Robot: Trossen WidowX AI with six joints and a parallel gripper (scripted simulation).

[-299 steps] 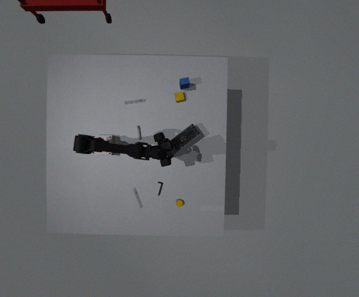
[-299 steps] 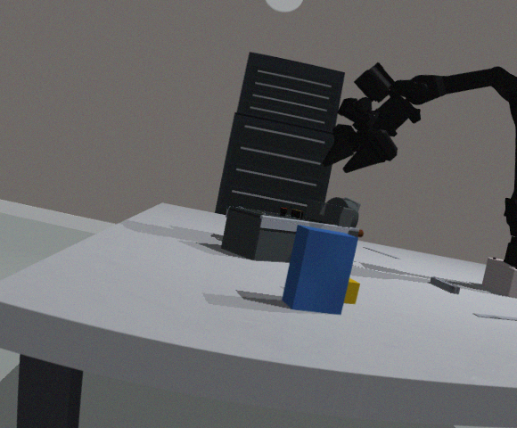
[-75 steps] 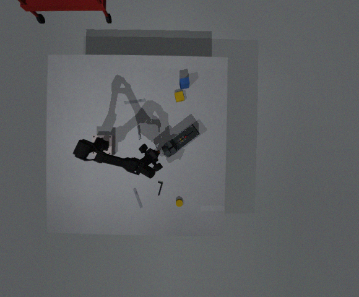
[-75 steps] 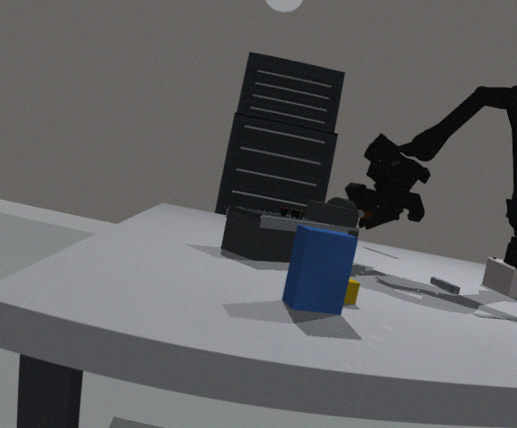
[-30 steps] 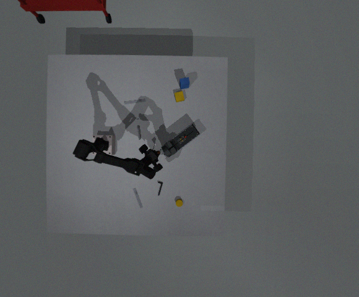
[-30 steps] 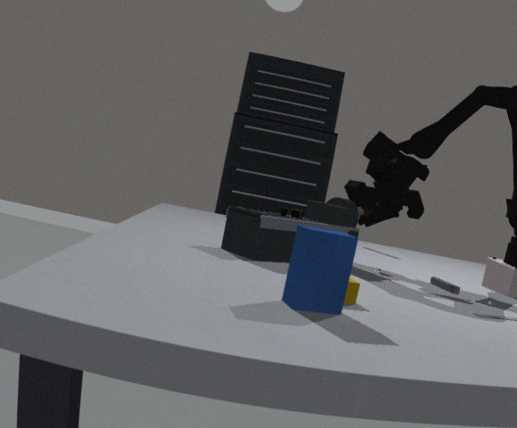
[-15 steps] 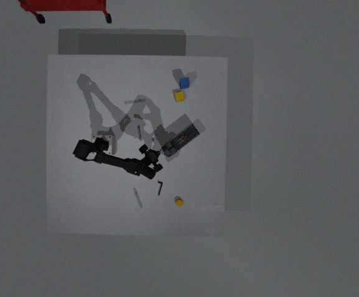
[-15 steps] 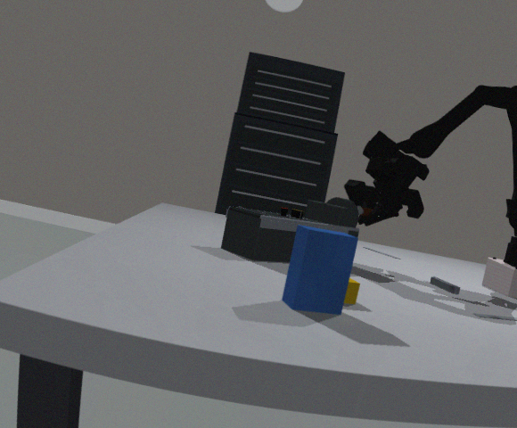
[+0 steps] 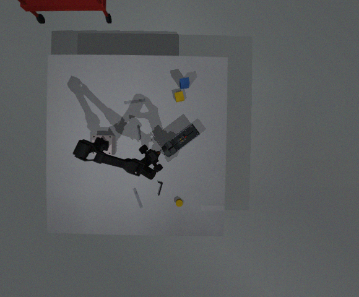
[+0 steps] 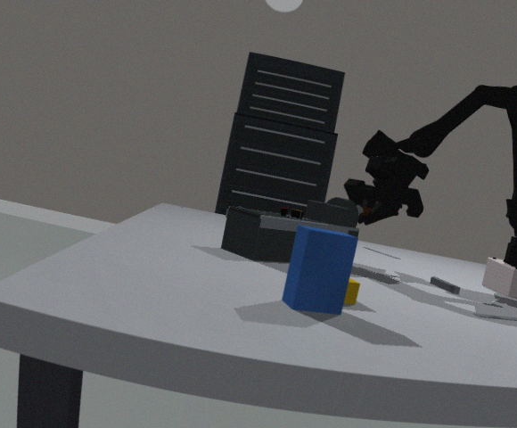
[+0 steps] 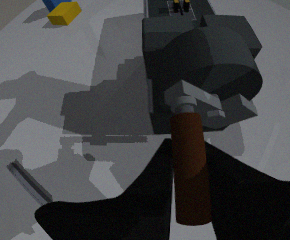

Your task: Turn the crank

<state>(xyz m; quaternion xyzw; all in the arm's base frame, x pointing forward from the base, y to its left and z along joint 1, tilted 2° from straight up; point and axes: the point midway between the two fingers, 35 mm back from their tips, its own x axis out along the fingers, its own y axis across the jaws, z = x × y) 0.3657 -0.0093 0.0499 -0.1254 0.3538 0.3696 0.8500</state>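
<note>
Right now the brown crank handle is 20 mm above my gripper tip, 10 mm to the right of it and 10 mm behind it. From my gripper tip the other things lie so: red pointer 160 mm ahead, 130 mm to the left; then black hex key 240 mm to the right, 80 mm below, 30 mm ahead; then yellow block 400 mm to the left, 80 mm ahead, 70 mm below.
</note>
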